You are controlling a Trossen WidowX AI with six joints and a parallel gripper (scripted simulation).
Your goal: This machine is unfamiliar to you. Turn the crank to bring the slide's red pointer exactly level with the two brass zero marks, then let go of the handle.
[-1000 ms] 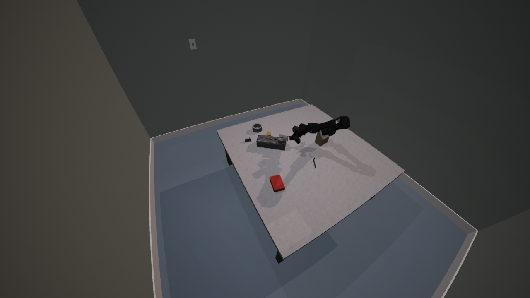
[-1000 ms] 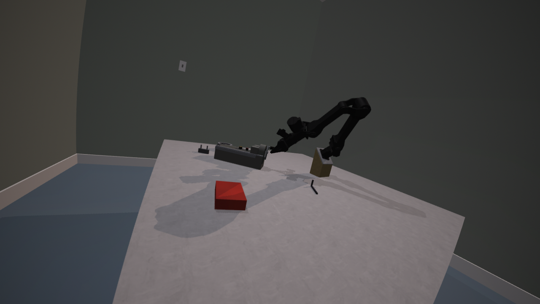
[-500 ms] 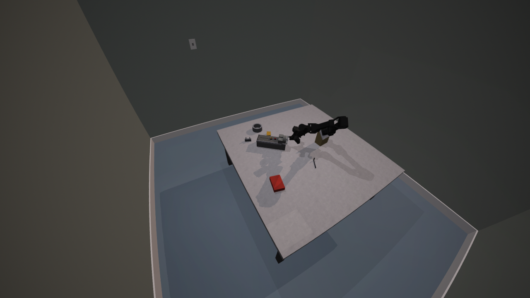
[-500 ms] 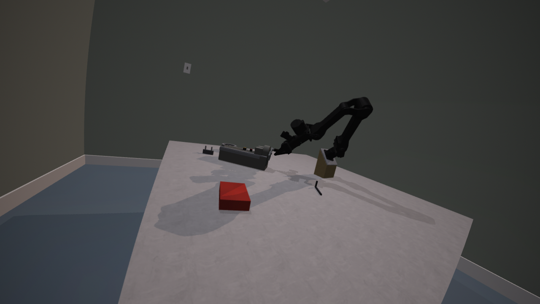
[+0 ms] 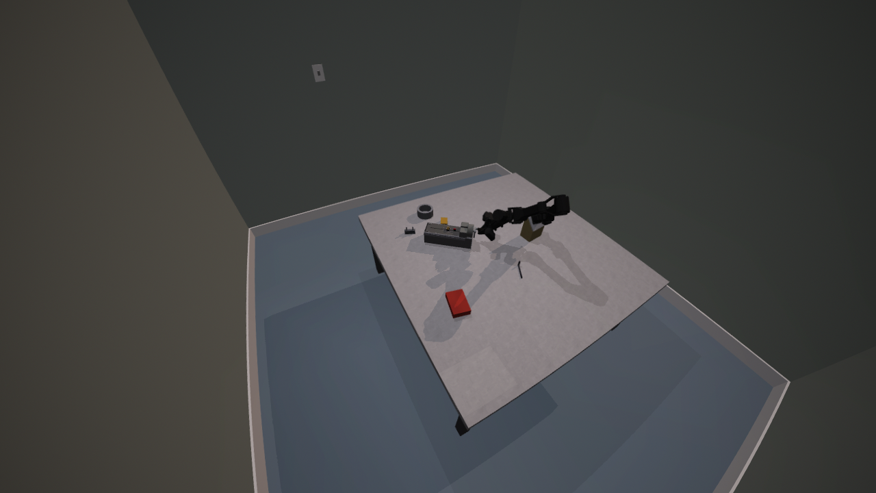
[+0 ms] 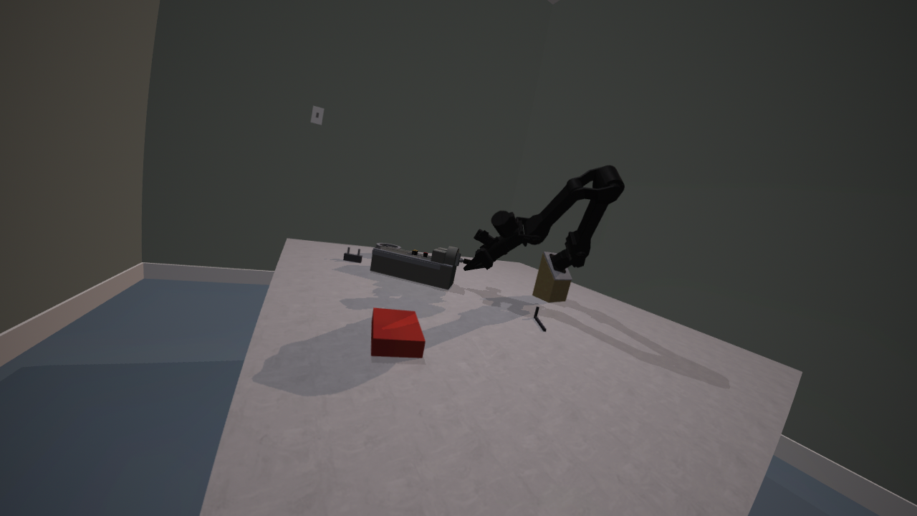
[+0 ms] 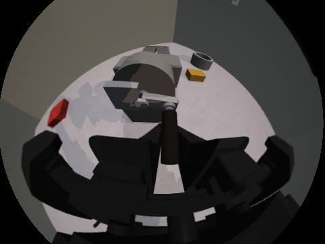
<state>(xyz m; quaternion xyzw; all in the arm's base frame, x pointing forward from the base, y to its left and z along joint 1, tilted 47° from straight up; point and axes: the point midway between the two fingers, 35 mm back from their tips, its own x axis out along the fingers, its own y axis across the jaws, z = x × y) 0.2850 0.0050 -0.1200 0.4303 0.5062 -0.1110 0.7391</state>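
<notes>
My gripper tip is 120 mm short of the red pointer, 60 mm to the left of it and 20 mm below it. From my gripper tip the other things lie so: black crank handle (30 mm above, 10 mm to the left, 10 mm behind); yellow block (220 mm to the right, 100 mm ahead, 50 mm below); black bent key (280 mm to the left, 80 mm behind, 50 mm below).
</notes>
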